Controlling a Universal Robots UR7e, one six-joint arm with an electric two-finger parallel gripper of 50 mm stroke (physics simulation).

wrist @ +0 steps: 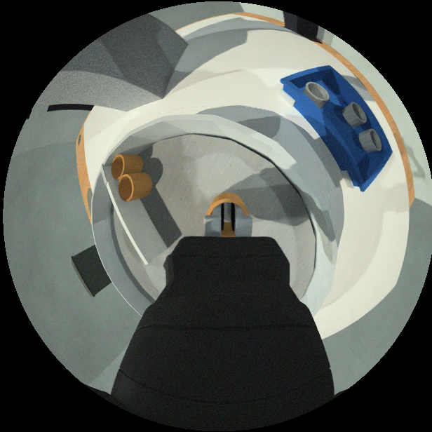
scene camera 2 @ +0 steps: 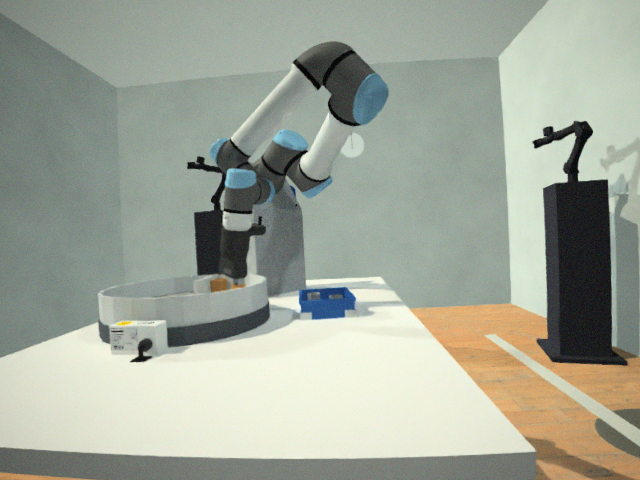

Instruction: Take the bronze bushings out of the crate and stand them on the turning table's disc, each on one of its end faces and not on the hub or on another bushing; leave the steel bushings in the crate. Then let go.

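My gripper (scene camera 2: 238, 280) (wrist: 227, 209) is low inside the turning table's rim, its fingers close together and shut on a bronze bushing (scene camera 2: 238, 286) (wrist: 228, 197). The bushing is upright, with the fingertips at its open top; its underside is hidden, so contact with the disc (wrist: 200, 165) cannot be told. Two more bronze bushings (wrist: 129, 165) (wrist: 139, 187) stand upright on the disc, side by side, near a white panel; an orange part (scene camera 2: 218, 284) of them shows in the scene view. Three steel bushings (wrist: 317, 93) (wrist: 354, 114) (wrist: 370, 140) are in the blue crate (scene camera 2: 327, 309) (wrist: 332, 145).
The turning table's raised wall (scene camera 2: 134, 311) (wrist: 320, 200) surrounds the disc. The white panel (scene camera 2: 201, 285) (wrist: 135, 227) stands on the disc near the wall. A labelled white box (scene camera 2: 155, 335) and a small black device (scene camera 2: 143, 350) stand in front of the turning table.
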